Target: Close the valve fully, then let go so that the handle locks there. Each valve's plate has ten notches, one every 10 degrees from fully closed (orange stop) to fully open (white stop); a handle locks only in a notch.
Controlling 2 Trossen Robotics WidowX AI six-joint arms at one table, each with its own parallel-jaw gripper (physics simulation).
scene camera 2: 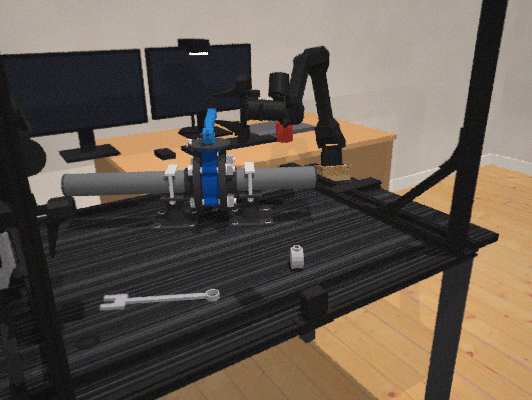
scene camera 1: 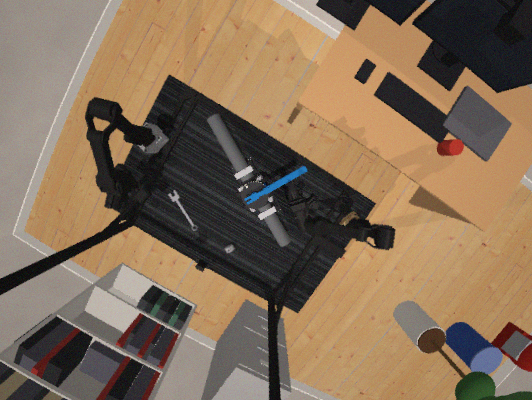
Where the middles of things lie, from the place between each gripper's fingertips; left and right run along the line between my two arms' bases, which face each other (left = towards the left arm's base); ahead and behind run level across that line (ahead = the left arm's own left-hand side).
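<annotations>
The light grey wrench [scene camera 2: 120, 301] is 130 mm below my left hand, 200 mm to the right of it and 70 mm behind it. Going by its middle, the wrench is nearer to my left hand than to my right gripper.
My right gripper is 280 mm above the light grey wrench, 370 mm past it and 400 mm to the right of it.
</annotations>
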